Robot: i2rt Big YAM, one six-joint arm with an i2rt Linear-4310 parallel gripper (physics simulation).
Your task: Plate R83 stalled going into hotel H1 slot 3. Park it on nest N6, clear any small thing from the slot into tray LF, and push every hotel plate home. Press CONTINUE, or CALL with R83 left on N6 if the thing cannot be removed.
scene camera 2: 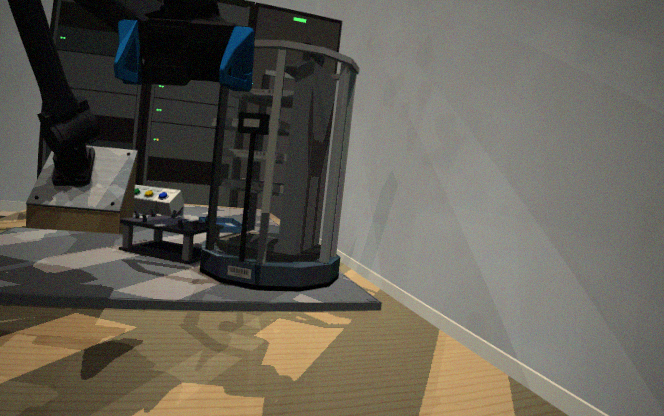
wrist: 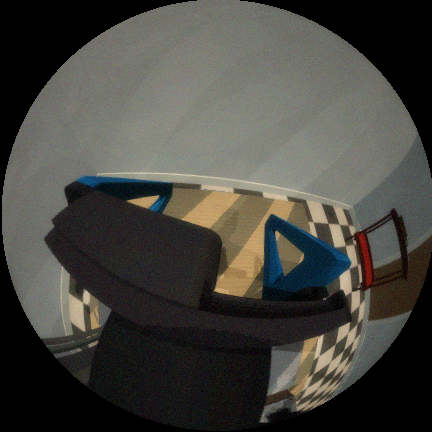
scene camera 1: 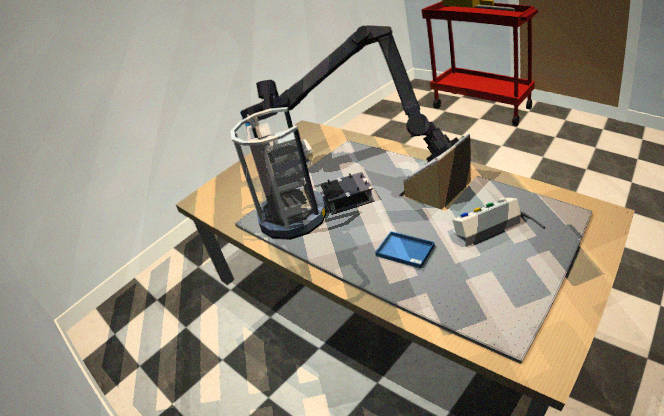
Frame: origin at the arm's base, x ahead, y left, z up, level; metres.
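Seen in the pictures: gripper, fingertip midpoint: [scene camera 2: 167, 73] [wrist: 220, 203]; arm's base, link origin: [scene camera 2: 74, 168] [scene camera 1: 443, 151].
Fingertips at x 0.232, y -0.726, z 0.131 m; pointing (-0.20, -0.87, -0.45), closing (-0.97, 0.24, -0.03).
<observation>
Pixels of each thing's top centre, then the offset from my fingertips to it. "pt": a spot on its surface instead.
- blue tray, top centre: [scene camera 2: 222, 221] [scene camera 1: 405, 247] 0.152 m ahead, 0.789 m left, 0.249 m down
- button box, top centre: [scene camera 1: 487, 206] [scene camera 2: 147, 186] 0.067 m back, 0.972 m left, 0.183 m down
- black post with a square head, surface spot: [scene camera 2: 254, 122] pt 0.122 m ahead, 0.224 m left, 0.015 m down
The round hotel carousel [scene camera 1: 287, 231] [scene camera 2: 295, 272] has a blue base, upright posts and a ring top. Pale plate edges show at several levels inside; slot labels and plate R83 cannot be made out. My gripper [scene camera 2: 184, 60] [wrist: 220, 203] is open and empty, with blue fingers wide apart, high up beside the hotel's top; in scene camera 1 it is partly hidden behind the ring. A low black stand with pegs [scene camera 1: 350, 185] [scene camera 2: 165, 223], probably the nest, is beside the hotel. The blue tray [scene camera 1: 405, 248] lies flat on the mat. The button box [scene camera 1: 487, 220] [scene camera 2: 159, 200] carries coloured buttons.
My arm stands on a wooden wedge [scene camera 1: 425, 187] [scene camera 2: 75, 220] behind the nest stand. A black post with a square head [scene camera 2: 254, 122] rises at the hotel's side. A wall is near the hotel. Dark racks [scene camera 2: 320, 32] and a red cart [scene camera 1: 475, 17] [wrist: 366, 260] stand away from the table.
</observation>
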